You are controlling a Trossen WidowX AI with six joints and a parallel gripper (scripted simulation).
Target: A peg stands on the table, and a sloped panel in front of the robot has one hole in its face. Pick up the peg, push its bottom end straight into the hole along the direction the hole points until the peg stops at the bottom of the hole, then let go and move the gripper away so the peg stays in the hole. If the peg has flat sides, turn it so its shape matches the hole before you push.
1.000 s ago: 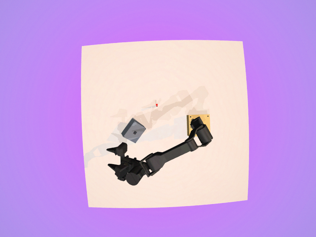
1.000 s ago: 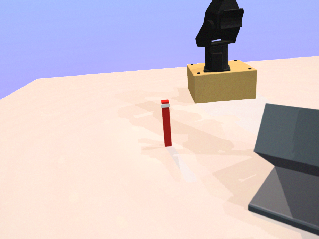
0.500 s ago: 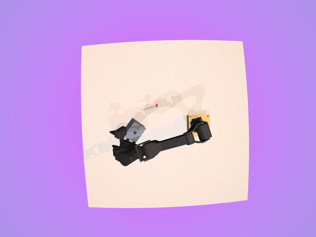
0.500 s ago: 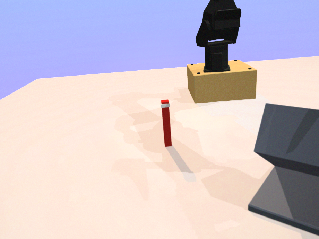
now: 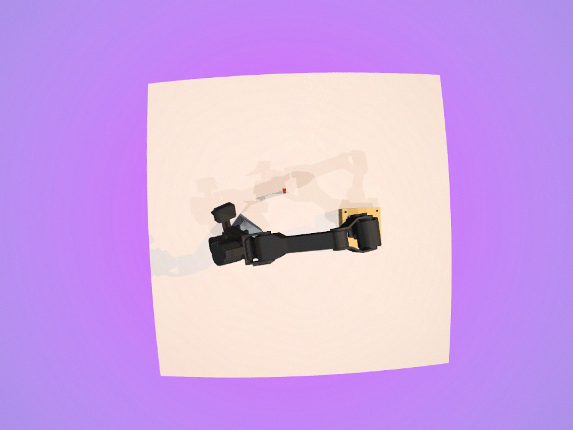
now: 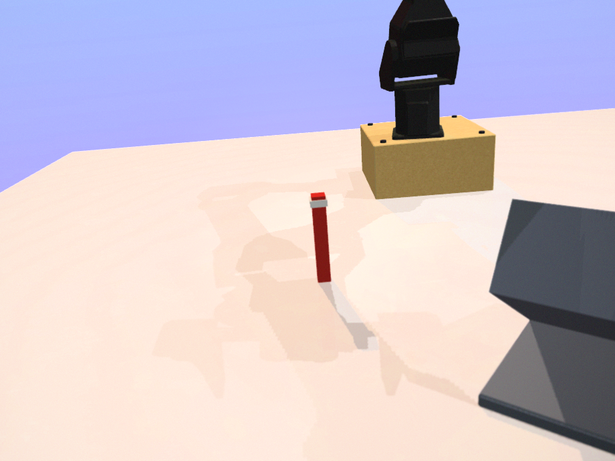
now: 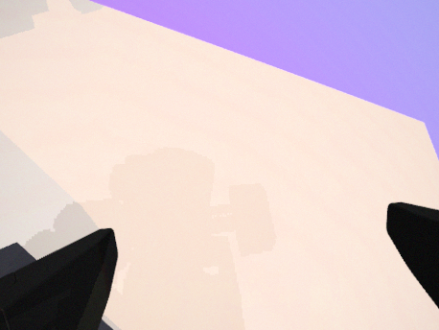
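The red peg is 200 mm behind my gripper tip, 160 mm to the right of it and 180 mm below it. The rest, counted from my gripper tip: grey sloped panel (70 mm behind, 50 mm to the left, 170 mm below).
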